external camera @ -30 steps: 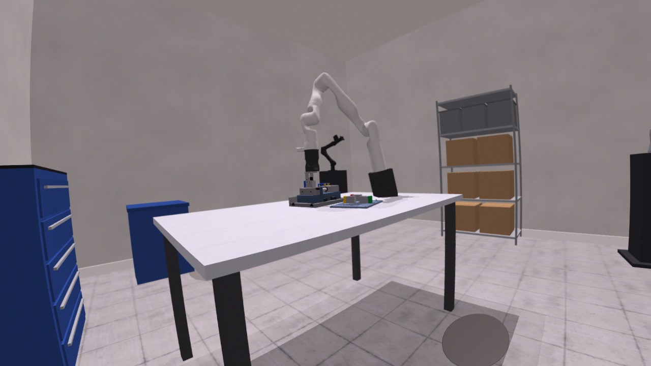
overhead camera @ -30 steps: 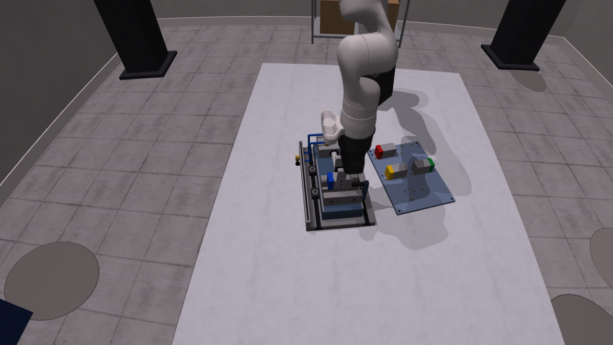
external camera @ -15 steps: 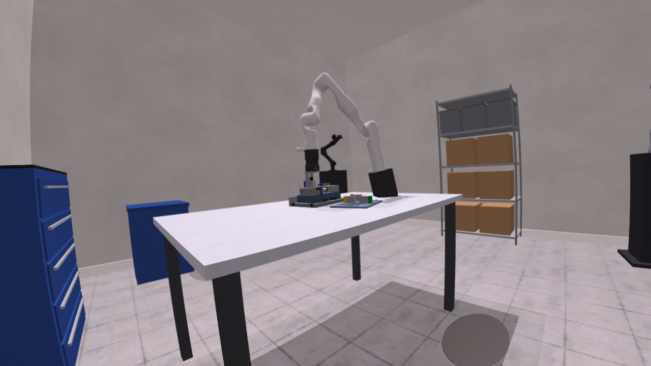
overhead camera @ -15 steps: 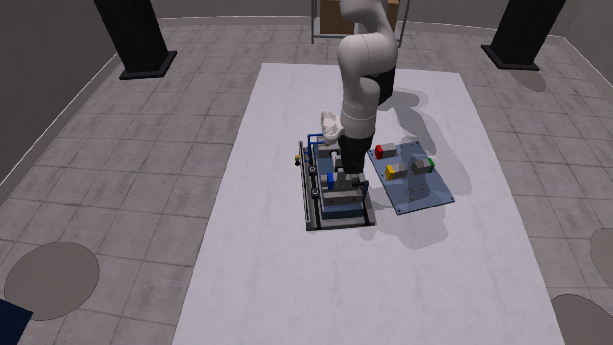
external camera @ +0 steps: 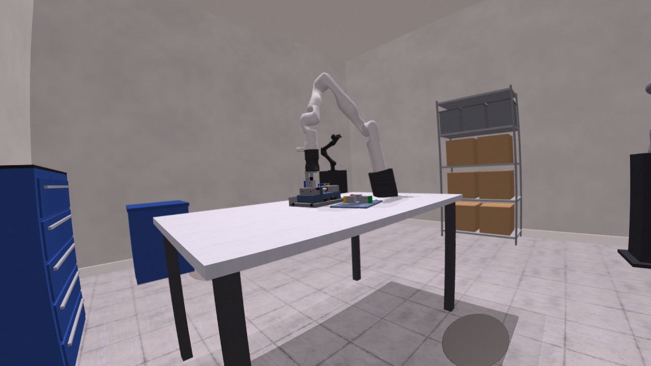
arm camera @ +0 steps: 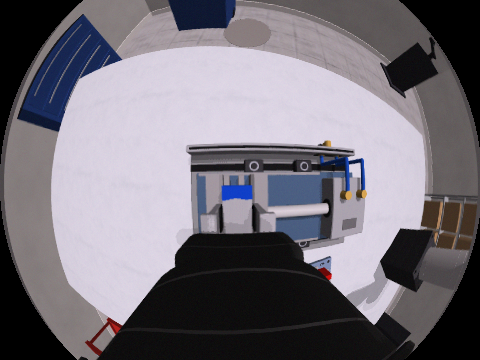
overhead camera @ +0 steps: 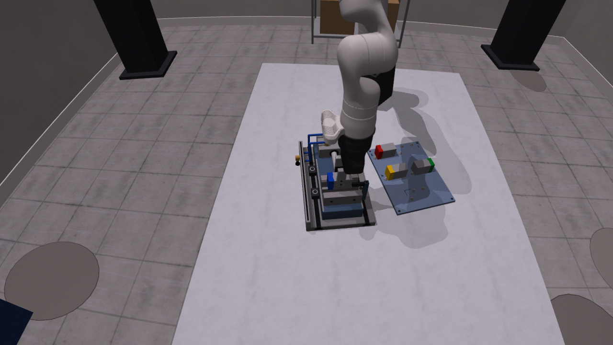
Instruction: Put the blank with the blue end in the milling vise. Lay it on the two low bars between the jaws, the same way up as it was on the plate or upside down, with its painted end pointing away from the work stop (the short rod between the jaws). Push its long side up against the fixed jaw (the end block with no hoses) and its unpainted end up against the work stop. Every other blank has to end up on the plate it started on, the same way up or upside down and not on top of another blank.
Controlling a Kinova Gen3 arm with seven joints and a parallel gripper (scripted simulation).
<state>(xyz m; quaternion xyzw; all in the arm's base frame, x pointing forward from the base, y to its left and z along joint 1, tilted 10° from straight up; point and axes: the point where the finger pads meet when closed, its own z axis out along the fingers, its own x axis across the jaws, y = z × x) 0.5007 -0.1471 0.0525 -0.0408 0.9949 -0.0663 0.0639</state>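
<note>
Now: the blue-ended blank 2 cm below my hand. From my hand the other things lie so: vise base rail (10 cm below, 9 cm to the right, 7 cm behind); then work stop rod (5 cm to the left, 5 cm below, 1 cm behind); then fixed jaw (6 cm below, 3 cm ahead, 1 cm to the left).
</note>
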